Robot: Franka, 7 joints.
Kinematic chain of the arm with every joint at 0, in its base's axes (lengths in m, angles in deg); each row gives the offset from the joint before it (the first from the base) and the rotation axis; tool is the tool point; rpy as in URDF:
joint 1: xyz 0 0 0.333 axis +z
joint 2: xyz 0 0 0 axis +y
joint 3: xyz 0 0 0.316 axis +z
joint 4: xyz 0.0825 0 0 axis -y
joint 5: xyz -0.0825 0 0.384 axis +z
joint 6: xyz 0 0 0 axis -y
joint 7: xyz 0.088 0 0 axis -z
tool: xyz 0 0 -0.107 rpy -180 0 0
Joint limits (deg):
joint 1: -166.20..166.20
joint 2: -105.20..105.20
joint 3: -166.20..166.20
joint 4: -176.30..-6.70
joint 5: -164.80..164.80
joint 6: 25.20..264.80
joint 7: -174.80..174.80
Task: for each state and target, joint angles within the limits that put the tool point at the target. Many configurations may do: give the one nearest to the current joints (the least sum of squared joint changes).
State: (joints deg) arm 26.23 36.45 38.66 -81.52 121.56 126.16 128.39
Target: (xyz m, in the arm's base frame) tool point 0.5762 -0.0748 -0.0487
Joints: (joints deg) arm -9.15 61.66 0.72 -98.13 121.66 135.70 128.39
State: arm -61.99 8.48 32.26 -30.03 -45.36 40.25 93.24
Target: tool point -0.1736 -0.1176 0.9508
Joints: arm -85.52 -15.02 -16.10 -41.36 -52.70 29.68 93.24
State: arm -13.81 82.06 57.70 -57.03 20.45 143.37 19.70
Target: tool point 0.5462 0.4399 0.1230
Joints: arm -9.79 80.98 61.34 -85.05 20.09 132.43 19.70
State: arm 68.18 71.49 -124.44 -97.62 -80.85 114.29 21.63
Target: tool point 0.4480 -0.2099 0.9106
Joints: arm 44.50 50.49 -121.89 -77.93 -83.89 123.56 21.63
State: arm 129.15 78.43 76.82 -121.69 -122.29 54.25 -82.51
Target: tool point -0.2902 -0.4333 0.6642
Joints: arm 159.10 51.52 120.71 -115.13 -132.78 63.59 -82.51
